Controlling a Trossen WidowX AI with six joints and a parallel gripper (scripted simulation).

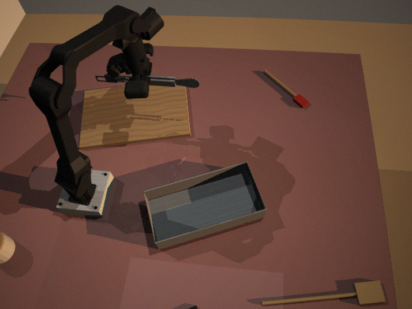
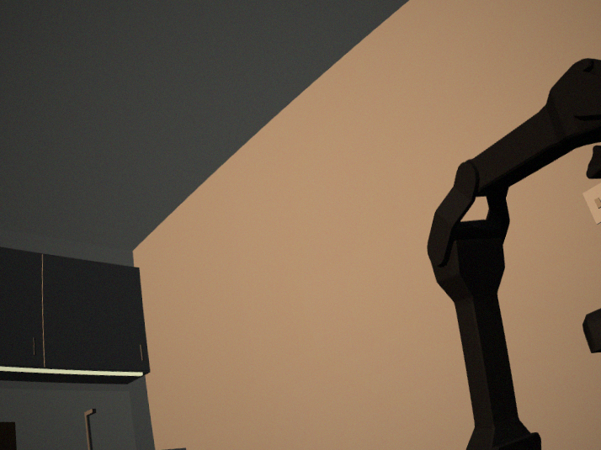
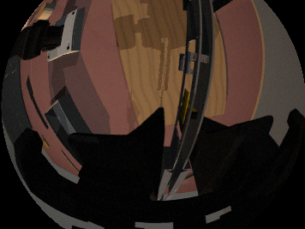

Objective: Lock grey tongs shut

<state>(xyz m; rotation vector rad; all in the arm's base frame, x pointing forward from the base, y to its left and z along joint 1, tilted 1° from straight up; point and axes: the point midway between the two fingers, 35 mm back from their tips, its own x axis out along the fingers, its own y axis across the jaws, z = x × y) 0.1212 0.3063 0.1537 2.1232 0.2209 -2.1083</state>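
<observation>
My gripper tip is now 8 cm past the wooden board, 2 cm to the right of it and 15 cm above it. From my gripper tip the other things lie so: wooden cup 31 cm behind, 50 cm to the right, 12 cm below; then roasting tin 23 cm ahead, 27 cm to the right, 13 cm below; then red-headed spatula 43 cm ahead, 19 cm to the left, 15 cm below.
</observation>
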